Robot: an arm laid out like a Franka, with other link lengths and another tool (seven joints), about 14 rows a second.
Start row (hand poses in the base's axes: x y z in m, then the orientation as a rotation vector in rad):
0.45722, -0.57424, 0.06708, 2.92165, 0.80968, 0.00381
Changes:
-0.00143, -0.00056, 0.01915, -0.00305, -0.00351, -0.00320
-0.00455, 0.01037, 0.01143, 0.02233, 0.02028, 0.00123
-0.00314, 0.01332, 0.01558, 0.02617, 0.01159, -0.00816
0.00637, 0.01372, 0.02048, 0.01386, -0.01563, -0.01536
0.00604, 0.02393, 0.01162, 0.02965, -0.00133, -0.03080
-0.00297, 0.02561, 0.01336, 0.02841, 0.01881, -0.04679
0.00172, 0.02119, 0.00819, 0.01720, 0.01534, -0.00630
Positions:
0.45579, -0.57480, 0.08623, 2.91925, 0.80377, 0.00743
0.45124, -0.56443, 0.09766, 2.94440, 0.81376, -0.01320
0.44810, -0.55111, 0.11324, 2.97489, 0.80963, -0.02033
0.45447, -0.53739, 0.13372, 2.99033, 0.78844, 0.00786
0.46051, -0.51346, 0.14534, 3.02960, 0.74864, 0.02055
0.45754, -0.48785, 0.15870, -3.05595, -0.67958, -0.00193
0.45926, -0.46666, 0.16689, -3.03841, -0.66552, 0.01551

